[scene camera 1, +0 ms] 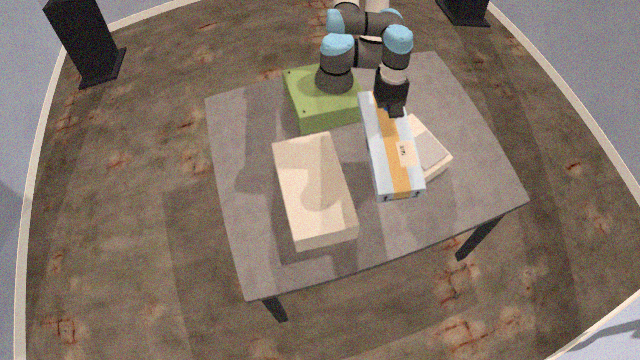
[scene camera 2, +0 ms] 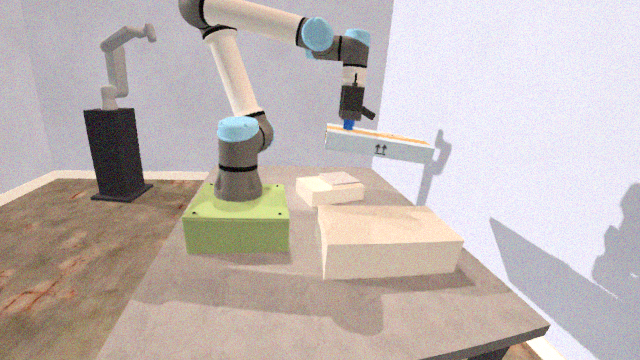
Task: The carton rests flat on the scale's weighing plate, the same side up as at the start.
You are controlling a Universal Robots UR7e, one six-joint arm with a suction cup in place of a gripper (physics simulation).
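Seen in the pictures: hand, tool point: (scene camera 2: 347, 132); arm's base, link origin: (scene camera 1: 334, 81) (scene camera 2: 238, 192).
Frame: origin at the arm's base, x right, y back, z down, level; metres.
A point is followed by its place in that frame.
Observation:
My gripper (scene camera 1: 387, 111) (scene camera 2: 349, 125), a black tool with a blue suction cup, is on the top face of the carton near one end. The long white and light-blue carton (scene camera 1: 372, 145) {y -0.463, x -0.012, z -0.197 m} (scene camera 2: 404, 150) {y -0.511, x -0.001, z -0.172 m} has an orange stripe and a label on top, and arrows on its side pointing up. It hangs in the air, its far end tilted slightly down in the scene camera 2 view. The cream scale (scene camera 1: 438, 170) {y -0.431, x -0.302, z 0.061 m} (scene camera 2: 320, 195) {y -0.274, x -0.142, z 0.056 m} stands on the table below, and in the scene camera 1 view the carton partly covers it. Its grey weighing plate (scene camera 1: 430, 148) {y -0.358, x -0.284, z 0.022 m} (scene camera 2: 341, 179) {y -0.365, x -0.242, z 0.022 m} carries nothing.
A large cream block (scene camera 1: 320, 200) {y -0.504, x 0.141, z -0.004 m} (scene camera 2: 390, 257) {y -0.422, x 0.255, z 0.038 m} stands on the table (scene camera 1: 450, 210) {y -0.577, x -0.315, z 0.101 m} (scene camera 2: 240, 310) {y -0.086, x 0.368, z 0.100 m} beside the scale. The green base (scene camera 1: 330, 120) {y -0.157, x 0.044, z 0.053 m} (scene camera 2: 237, 235) {y -0.038, x 0.177, z 0.044 m} holds up the arm. A black pedestal (scene camera 1: 85, 45) (scene camera 2: 117, 155) with another arm stands on the floor away from the table.

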